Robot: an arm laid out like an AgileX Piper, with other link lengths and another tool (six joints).
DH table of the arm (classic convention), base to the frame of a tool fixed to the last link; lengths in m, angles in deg. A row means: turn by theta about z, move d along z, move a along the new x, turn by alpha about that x. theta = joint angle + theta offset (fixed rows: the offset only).
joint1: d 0.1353, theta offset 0, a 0, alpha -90
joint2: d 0, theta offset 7.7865, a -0.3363, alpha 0
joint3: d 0, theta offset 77.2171, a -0.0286, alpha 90
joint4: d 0.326, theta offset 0, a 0, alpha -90
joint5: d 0, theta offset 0, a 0, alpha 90
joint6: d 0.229, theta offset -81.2, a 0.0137, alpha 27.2
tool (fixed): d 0.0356, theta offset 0, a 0, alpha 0
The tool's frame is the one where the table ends.
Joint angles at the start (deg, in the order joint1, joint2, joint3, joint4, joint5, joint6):
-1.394, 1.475, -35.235, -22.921, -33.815, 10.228
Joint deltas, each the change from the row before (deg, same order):
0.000, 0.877, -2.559, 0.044, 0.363, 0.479
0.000, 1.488, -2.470, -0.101, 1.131, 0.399
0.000, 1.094, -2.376, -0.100, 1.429, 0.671
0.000, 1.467, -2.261, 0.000, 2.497, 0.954
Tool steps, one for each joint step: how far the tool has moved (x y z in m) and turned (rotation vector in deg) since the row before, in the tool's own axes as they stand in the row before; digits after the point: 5 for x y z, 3 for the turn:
0.00278, -0.00981, 0.01466, 1.308, 0.200, 0.069
0.00389, -0.00003, 0.01216, -0.123, 0.340, -0.055
0.00402, -0.00187, 0.01124, -0.104, 0.537, 0.087
0.00626, 0.00678, 0.00806, -1.551, 1.155, 0.306

